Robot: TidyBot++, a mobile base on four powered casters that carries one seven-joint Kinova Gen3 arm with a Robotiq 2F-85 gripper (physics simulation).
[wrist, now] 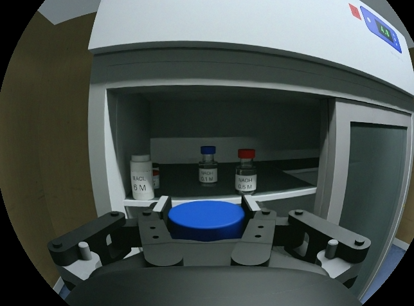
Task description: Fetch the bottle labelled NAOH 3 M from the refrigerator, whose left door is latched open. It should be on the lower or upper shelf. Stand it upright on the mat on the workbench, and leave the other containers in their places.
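Note:
My gripper is shut on a blue-capped bottle, held upright in front of the refrigerator opening, outside the shelf. Its blue cap shows between the fingers; its label and body are hidden below. On the refrigerator shelf stand a bottle labelled NAOH 0.1 M with a blue cap and a bottle labelled NAOH 0.5 M with a red cap. The mat and the workbench do not show in this view.
A white bottle labelled NACL 6 M stands at the shelf's left front, with a partly hidden container behind it. The refrigerator's right glass door is beside the opening. A brown wall is at the left.

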